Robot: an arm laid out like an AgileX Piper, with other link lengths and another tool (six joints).
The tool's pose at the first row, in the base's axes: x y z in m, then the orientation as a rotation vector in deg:
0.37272 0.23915 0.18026 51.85 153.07 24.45
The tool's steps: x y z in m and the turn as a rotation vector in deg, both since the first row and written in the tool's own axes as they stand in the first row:
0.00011 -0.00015 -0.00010 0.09 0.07 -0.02
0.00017 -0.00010 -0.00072 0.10 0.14 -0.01
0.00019 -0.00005 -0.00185 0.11 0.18 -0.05
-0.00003 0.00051 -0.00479 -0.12 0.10 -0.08
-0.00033 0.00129 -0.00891 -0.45 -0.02 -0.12
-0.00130 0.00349 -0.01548 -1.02 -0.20 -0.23
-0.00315 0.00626 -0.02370 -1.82 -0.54 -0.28
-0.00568 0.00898 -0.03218 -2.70 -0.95 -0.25
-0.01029 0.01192 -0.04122 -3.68 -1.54 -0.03
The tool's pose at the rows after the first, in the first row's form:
0.37252 0.23909 0.18028 51.85 153.18 24.37
0.37228 0.23905 0.18085 51.87 153.24 24.40
0.37188 0.23889 0.18190 51.82 153.30 24.40
0.37130 0.23864 0.18483 51.71 153.13 24.64
0.37046 0.23828 0.18894 51.56 152.89 25.00
0.37002 0.23814 0.19592 51.24 152.51 25.61
0.36997 0.23757 0.20477 50.93 151.85 26.43
0.37031 0.23650 0.21396 50.71 151.06 27.33
0.37216 0.23419 0.22410 50.71 150.00 28.29

